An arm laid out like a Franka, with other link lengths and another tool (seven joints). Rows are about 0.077 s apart.
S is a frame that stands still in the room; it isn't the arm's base.
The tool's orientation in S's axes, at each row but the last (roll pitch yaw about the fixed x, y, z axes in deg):
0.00 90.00 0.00
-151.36 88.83 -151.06
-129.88 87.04 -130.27
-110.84 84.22 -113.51
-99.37 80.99 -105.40
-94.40 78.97 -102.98
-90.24 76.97 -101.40
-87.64 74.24 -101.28
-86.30 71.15 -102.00
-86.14 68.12 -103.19
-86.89 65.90 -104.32
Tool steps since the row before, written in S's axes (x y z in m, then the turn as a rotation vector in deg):
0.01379 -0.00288 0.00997 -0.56 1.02 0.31
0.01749 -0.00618 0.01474 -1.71 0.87 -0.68
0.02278 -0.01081 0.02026 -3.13 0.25 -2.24
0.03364 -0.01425 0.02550 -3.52 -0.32 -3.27
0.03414 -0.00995 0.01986 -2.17 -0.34 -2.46
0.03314 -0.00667 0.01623 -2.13 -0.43 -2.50
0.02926 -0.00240 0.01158 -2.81 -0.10 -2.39
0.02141 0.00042 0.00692 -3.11 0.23 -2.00
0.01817 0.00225 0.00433 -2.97 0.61 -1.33
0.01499 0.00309 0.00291 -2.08 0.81 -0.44
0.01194 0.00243 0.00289 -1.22 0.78 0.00
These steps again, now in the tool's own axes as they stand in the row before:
-0.00997 -0.00288 0.01379 -0.31 1.02 -0.56
-0.01499 -0.00642 0.01719 0.70 0.89 -1.69
-0.02057 -0.01146 0.02218 2.33 0.32 -3.06
-0.02541 -0.01507 0.03335 3.42 -0.17 -3.38
-0.01953 -0.00937 0.03449 2.57 -0.17 -2.06
-0.01611 -0.00476 0.03352 2.63 -0.25 -2.00
-0.01206 0.00061 0.02916 2.48 -0.09 -2.74
-0.00791 0.00341 0.02079 2.03 0.05 -3.10
-0.00603 0.00537 0.01699 1.27 0.21 -3.05
-0.00510 0.00581 0.01353 0.29 0.31 -2.24
-0.00481 0.00425 0.01075 -0.19 0.34 -1.40

